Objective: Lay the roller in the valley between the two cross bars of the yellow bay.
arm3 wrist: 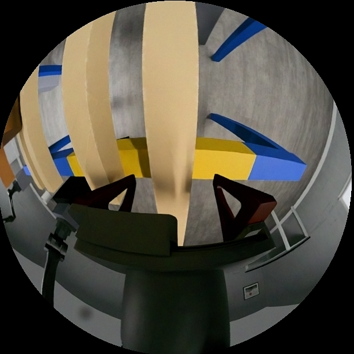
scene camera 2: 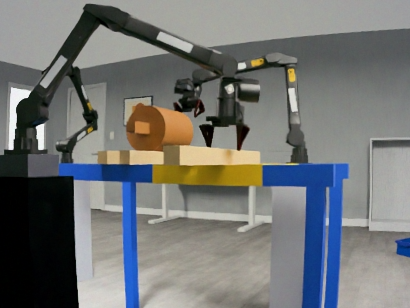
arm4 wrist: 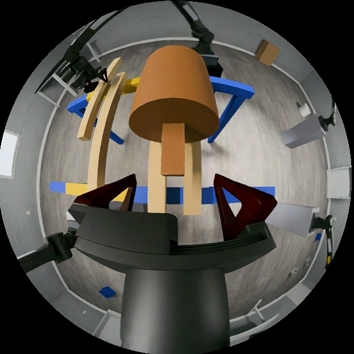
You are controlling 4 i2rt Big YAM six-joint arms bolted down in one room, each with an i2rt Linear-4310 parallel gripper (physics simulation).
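Note:
The orange roller [arm3 wrist: 6, 171] [arm4 wrist: 175, 95] [scene camera 2: 170, 129], with a square stub at its end, lies on two wooden bars [arm4 wrist: 157, 185] [arm4 wrist: 193, 190] beside the yellow bay. In the arm4 wrist view, the yellow rail part [arm3 wrist: 220, 160] [arm4 wrist: 76, 189] [scene camera 2: 207, 176] is at the left, with a long wooden bar [arm4 wrist: 106, 130] and an outer bar [arm4 wrist: 91, 117] near it. Arm3's gripper [arm3 wrist: 174, 177] is open, its fingers apart on either side of a bar [arm3 wrist: 170, 85]. Arm4's gripper [arm4 wrist: 175, 177] is open and faces the roller's stub, apart from it. Arm1 and arm2 cannot be placed.
In scene camera 2, the near arm's open gripper [scene camera 2: 224, 137] is just above a wooden bar [scene camera 2: 220, 156]. A farther gripper [scene camera 2: 188, 107] hangs behind the roller; another arm [scene camera 2: 82, 117] stands at the back left. Blue rails [arm4 wrist: 235, 87] [scene camera 2: 295, 175] frame the bays.

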